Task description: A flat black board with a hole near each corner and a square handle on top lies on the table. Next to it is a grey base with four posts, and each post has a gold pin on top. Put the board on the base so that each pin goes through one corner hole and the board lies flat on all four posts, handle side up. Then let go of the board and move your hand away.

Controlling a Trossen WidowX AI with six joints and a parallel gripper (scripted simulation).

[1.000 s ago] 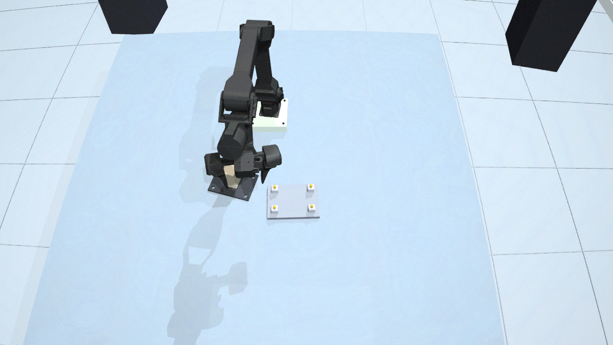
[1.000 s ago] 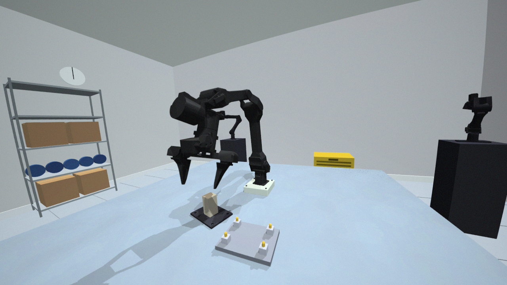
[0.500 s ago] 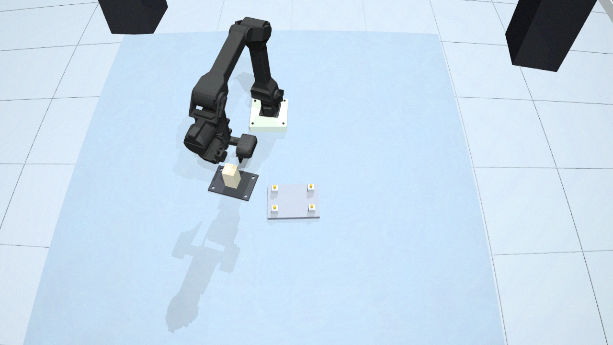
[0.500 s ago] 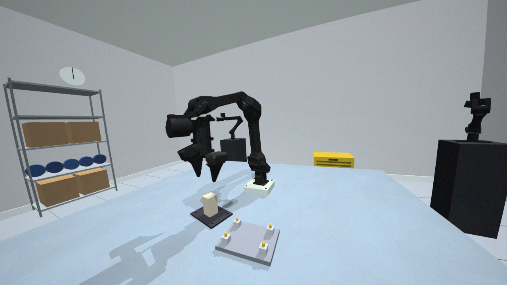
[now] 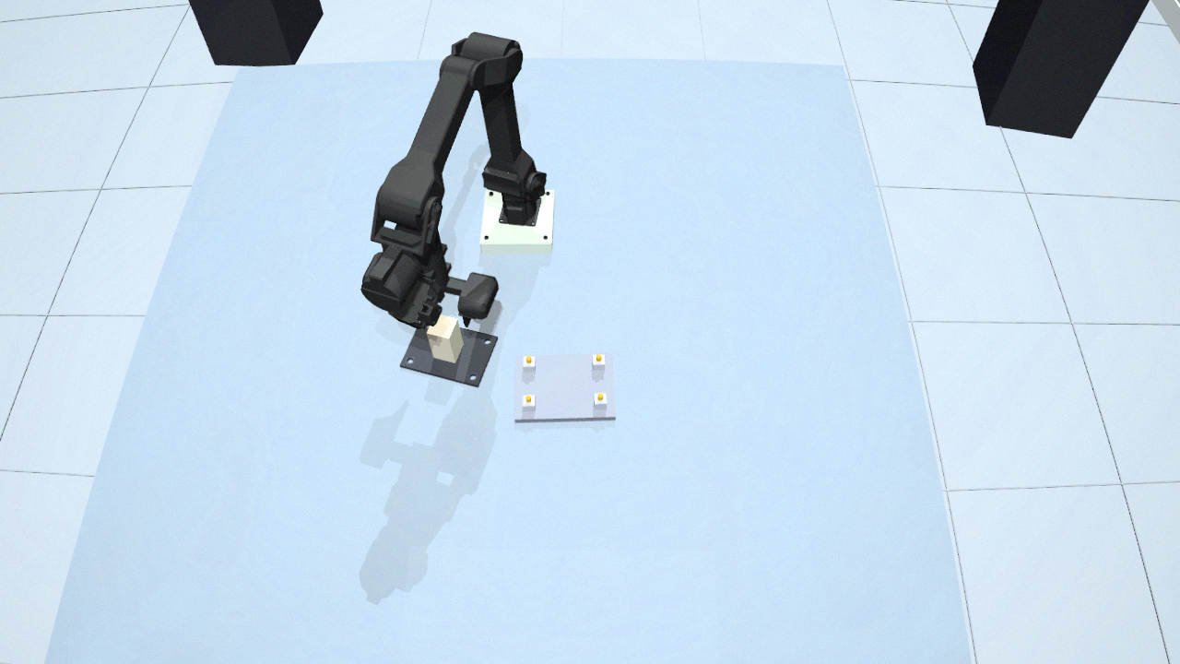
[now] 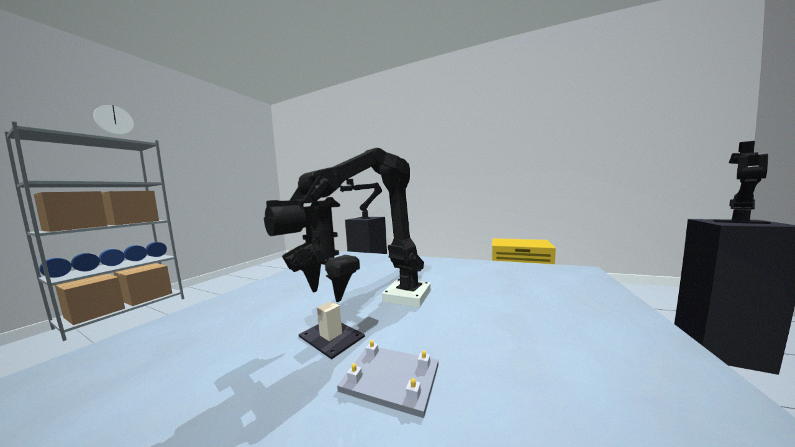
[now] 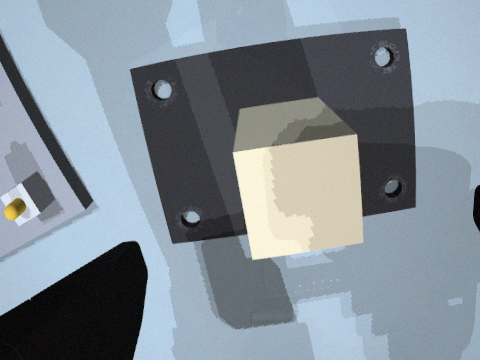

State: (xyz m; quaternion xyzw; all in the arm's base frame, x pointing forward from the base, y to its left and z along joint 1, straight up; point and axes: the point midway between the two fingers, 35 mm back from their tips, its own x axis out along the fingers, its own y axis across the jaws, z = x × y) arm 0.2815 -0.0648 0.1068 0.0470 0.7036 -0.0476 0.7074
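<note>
Right now my gripper tip is 8 cm above the flat black board. From my gripper tip the other things lie so: grey base: 4 cm ahead, 19 cm to the left, 10 cm below.
</note>
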